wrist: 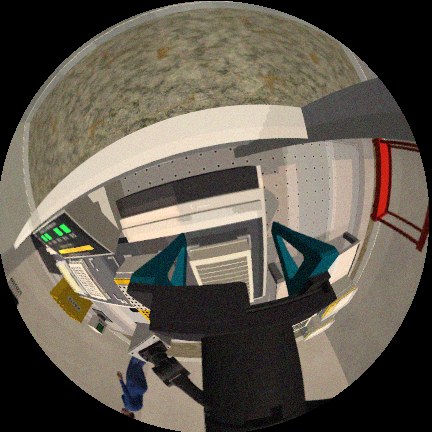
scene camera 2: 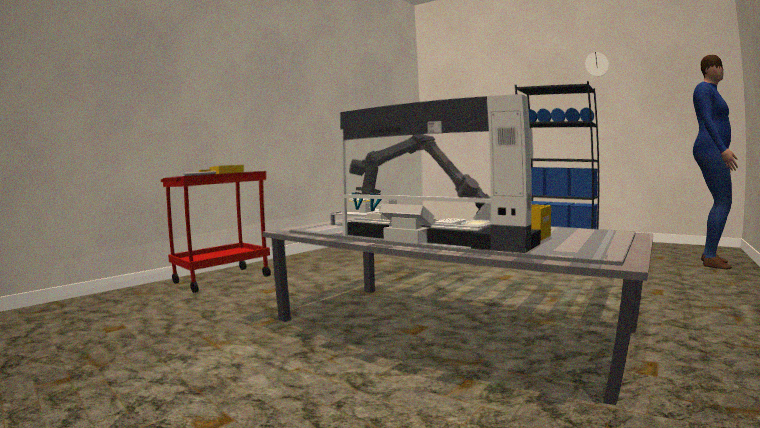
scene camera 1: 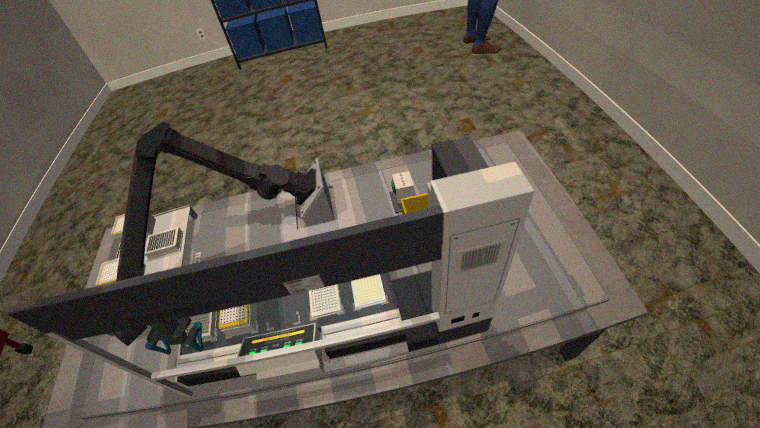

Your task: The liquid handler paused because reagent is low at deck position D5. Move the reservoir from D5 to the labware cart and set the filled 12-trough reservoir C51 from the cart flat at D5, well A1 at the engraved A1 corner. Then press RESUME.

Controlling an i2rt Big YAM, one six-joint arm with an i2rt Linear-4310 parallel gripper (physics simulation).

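Places are measured from the arm's base along level axes (x right, y ahead, z up), in millimetres.
Pixels of known places: gripper, between the fingertips: [wrist: 229, 231] [scene camera 2: 364, 210] [scene camera 1: 186, 351]; arm's base, origin of its link: [wrist: 152, 349] [scene camera 2: 487, 206] [scene camera 1: 308, 187].
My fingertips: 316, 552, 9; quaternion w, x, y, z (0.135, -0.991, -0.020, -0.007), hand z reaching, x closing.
For each thing: its top centre in the pictures, then the offset to it from my fingertips, as dx, dy, dz.
- pale reservoir with long parallel troughs, centre of its top: [wrist: 226, 286] [scene camera 1: 198, 317] [scene camera 2: 381, 212] -4, -106, -19
- second reservoir with dark troughs, centre of its top: [scene camera 1: 161, 240] [wrist: 293, 328] +222, -414, -17
A pale reservoir with long parallel troughs [scene camera 1: 206, 325] [wrist: 223, 272] sits in a left deck position; the D5 label is not readable. My gripper [scene camera 1: 178, 339] [scene camera 2: 366, 204] [wrist: 229, 231] is open and empty, its teal fingers apart above the reservoir's front end, one toward each side. A second reservoir with dark troughs [scene camera 1: 163, 240] lies on the white labware cart [scene camera 1: 185, 219] left of the handler. The cart's edge also shows at the right in the wrist view [wrist: 347, 260]. The control screen [scene camera 1: 277, 340] [wrist: 70, 239] shows a yellow bar and green patches; the RESUME lettering is too small to read.
A yellow-edged tip rack [scene camera 1: 234, 315] is beside the deck reservoir. Two plates [scene camera 1: 324, 300] [scene camera 1: 368, 291] stand farther right. A dark beam [scene camera 1: 372, 244] [scene camera 2: 409, 118] spans above the deck, and a white rail [wrist: 225, 120] runs along the front. A red trolley [scene camera 2: 228, 178] [wrist: 382, 180] stands left.
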